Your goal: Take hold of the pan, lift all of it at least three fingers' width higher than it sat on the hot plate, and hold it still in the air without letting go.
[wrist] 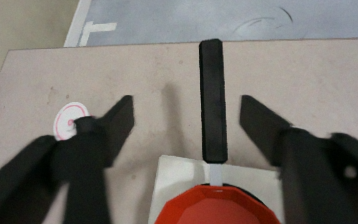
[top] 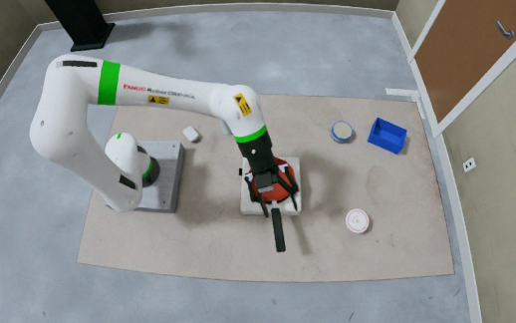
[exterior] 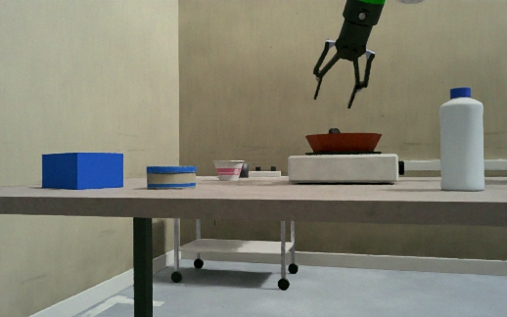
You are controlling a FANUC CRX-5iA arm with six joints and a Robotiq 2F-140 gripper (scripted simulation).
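Now: hand 140 mm above the red pan, 90 mm to the right of it and 20 mm past it. The rest, counted from my hand: white hot plate: 210 mm below, 150 mm to the left, 50 mm behind; white bottle: 440 mm to the left, 240 mm behind, 160 mm below; pink-striped cup: 320 mm ahead, 210 mm below.
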